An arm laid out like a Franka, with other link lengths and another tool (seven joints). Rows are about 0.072 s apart.
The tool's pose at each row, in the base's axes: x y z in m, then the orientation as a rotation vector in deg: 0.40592, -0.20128, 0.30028, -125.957, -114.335, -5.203; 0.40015, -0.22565, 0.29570, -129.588, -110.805, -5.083; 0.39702, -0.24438, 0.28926, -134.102, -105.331, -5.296; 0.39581, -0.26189, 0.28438, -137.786, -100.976, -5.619; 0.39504, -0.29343, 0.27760, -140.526, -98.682, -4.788; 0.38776, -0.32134, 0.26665, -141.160, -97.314, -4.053; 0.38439, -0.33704, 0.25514, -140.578, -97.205, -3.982; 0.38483, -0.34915, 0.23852, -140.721, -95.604, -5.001; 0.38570, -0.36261, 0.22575, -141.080, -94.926, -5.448; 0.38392, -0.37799, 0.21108, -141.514, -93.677, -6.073; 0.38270, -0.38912, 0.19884, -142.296, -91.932, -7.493; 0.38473, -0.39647, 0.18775, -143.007, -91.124, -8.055; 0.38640, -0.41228, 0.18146, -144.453, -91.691, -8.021
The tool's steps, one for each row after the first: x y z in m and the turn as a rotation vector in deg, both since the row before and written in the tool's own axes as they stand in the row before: -0.02525, -0.00316, 0.00084, -0.496, -0.176, 3.366; -0.01975, 0.00025, 0.00348, -0.469, 0.302, 4.720; -0.01781, 0.00328, 0.00196, -0.657, 0.149, 3.769; -0.03091, 0.00913, 0.00148, -0.528, -0.867, 2.317; -0.02987, 0.00339, 0.00693, 0.443, -0.193, 1.028; -0.01715, 0.00342, 0.00919, 0.478, 0.268, -0.145; -0.01317, 0.00630, 0.01449, 0.172, 1.052, 0.898; -0.01386, 0.00702, 0.01018, -0.148, 0.315, 0.486; -0.01690, 0.00557, 0.01177, -0.042, 0.573, 0.829; -0.01248, 0.00444, 0.00999, -0.423, 1.005, 1.187; -0.00764, 0.00595, 0.00935, -0.419, 0.249, 0.670; -0.01444, 0.00866, 0.00297, -1.261, -0.866, 0.133
